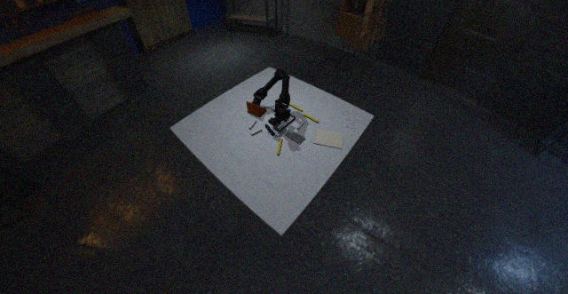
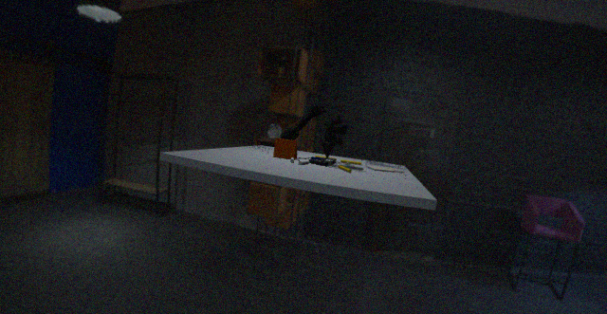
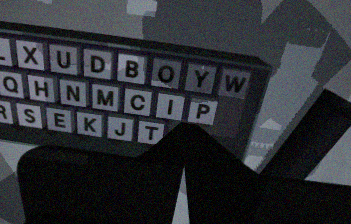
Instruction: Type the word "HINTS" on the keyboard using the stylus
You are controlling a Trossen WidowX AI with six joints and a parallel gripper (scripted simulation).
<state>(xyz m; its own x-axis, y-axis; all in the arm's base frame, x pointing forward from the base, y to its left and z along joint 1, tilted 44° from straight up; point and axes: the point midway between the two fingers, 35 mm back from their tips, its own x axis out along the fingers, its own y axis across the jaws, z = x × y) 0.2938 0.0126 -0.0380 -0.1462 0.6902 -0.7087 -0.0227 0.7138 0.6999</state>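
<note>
The blue stylus is 130 mm behind my gripper tip, 170 mm to the left of it and 30 mm below it. Round my gripper tip: grey slab: 150 mm ahead, 10 mm to the left, 40 mm below; then dark stick: 30 mm behind, 80 mm to the right, 30 mm below; then yellow cylinder: 140 mm ahead, 150 mm to the right, 30 mm below.
</note>
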